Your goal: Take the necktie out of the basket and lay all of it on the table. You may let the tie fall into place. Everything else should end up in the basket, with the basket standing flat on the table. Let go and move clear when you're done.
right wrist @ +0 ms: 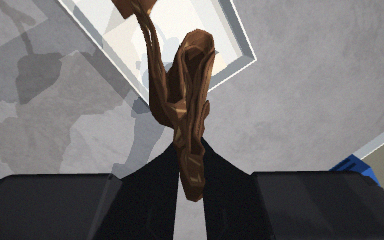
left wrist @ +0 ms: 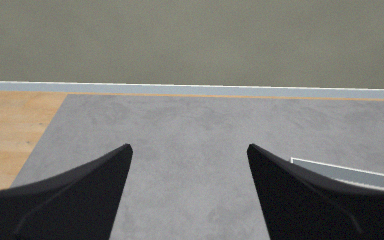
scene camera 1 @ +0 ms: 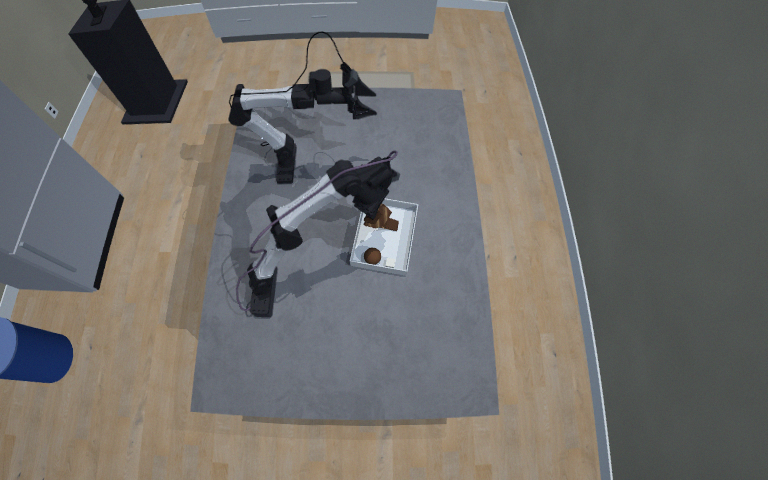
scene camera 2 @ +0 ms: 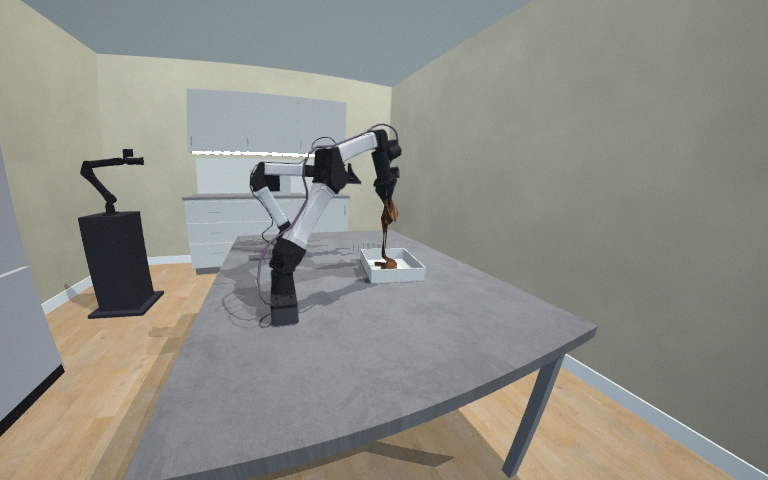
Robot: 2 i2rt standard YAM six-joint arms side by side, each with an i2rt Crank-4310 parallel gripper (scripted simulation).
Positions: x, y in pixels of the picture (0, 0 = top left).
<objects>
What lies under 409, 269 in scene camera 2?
A white basket.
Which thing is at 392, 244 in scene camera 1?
A white basket.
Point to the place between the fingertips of my left gripper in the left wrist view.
190, 146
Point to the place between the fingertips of my right gripper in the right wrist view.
At 189, 140
</objects>
